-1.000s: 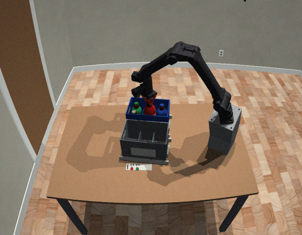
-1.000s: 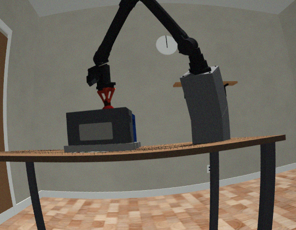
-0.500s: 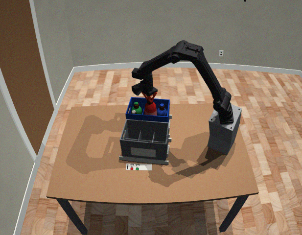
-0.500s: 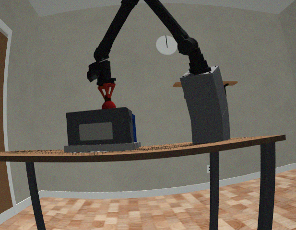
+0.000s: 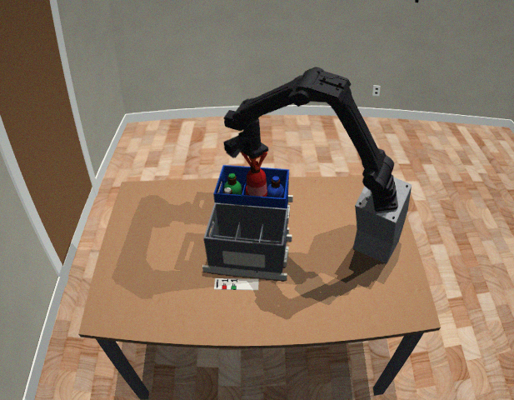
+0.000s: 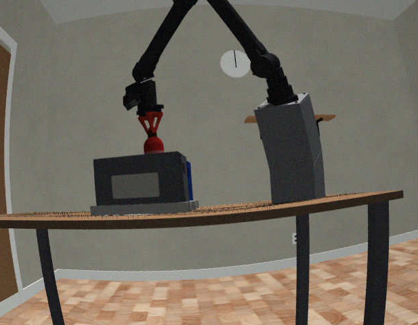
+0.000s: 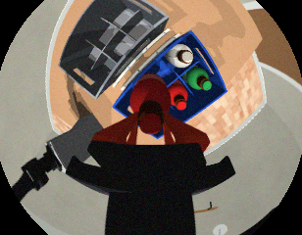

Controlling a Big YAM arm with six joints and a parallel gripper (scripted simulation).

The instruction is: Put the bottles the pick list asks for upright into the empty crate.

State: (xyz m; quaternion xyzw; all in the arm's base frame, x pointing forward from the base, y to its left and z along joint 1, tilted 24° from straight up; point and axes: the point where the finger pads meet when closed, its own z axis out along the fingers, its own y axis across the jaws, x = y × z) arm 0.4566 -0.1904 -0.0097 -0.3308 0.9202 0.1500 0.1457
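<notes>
Right now my hand is 6 cm above the red-labelled bottle. Round my hand: blue-labelled bottle 7 cm behind, 9 cm to the right, 20 cm below; then grey crate 1 cm ahead, 18 cm to the left, 20 cm below; then green-labelled bottle 10 cm ahead, 10 cm to the right, 20 cm below.
</notes>
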